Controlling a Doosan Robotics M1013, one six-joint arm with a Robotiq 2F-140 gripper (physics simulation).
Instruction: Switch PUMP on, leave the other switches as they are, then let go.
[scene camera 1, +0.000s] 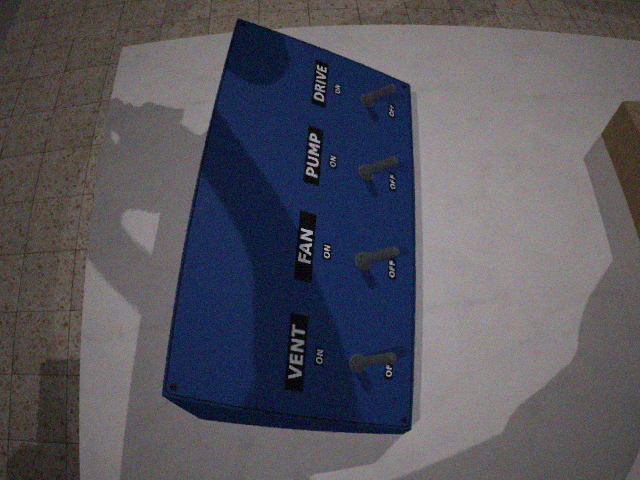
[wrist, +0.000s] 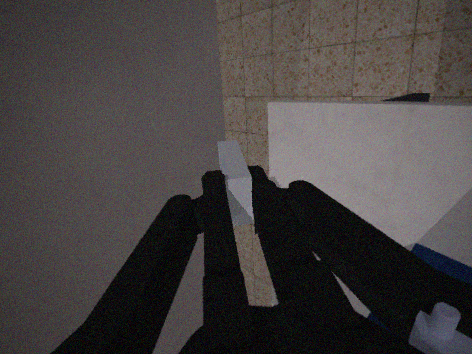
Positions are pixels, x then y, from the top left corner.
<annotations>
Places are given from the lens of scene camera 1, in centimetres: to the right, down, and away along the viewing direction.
blue switch panel (scene camera 1: 274, 305): -5, 7, 56
</annotations>
